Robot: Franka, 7 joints.
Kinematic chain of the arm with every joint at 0, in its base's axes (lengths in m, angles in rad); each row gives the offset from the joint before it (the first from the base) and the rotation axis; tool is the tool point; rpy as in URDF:
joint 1: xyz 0 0 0.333 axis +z
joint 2: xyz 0 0 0 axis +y
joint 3: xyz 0 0 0.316 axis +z
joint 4: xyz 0.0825 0 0 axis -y
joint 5: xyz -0.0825 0 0.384 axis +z
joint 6: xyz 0 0 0 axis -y
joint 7: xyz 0.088 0 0 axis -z
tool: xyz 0 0 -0.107 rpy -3.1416 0 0
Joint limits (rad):
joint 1: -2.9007..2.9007
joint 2: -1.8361..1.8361
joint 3: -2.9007..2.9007
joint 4: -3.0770..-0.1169
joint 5: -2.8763..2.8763
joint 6: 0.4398..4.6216
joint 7: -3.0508..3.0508
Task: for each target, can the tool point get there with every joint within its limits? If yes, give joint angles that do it. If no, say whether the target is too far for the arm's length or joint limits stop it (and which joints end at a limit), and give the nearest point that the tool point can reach.
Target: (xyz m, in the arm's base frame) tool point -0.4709 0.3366 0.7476
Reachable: yes | joints 1.0184 0.4921 1.7923 -1.5551 0.9304 2.1768 -0.1615
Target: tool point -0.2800 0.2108 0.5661
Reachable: yes | joints -1.9778 -1.3025 -1.2617 -2.0425 -2.4108 4.2741 0.3488
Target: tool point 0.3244 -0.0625 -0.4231
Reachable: no: joint limits stop it (at a limit: joint 2) | nearest point 0.3194 -0.0615 -0.3591 | short by 0.064 m
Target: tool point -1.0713 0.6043 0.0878
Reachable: no: too far | nearest point -0.7328 0.4134 0.1653 | short by 0.396 m
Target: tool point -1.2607 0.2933 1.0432
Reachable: no: too far | nearest point -0.7326 0.1704 0.7457 | short by 0.619 m
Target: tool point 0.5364 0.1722 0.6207
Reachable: yes | joints 0.3094 0.3342 0.1500 -1.0841 -0.4870 0.8214 -1.1125
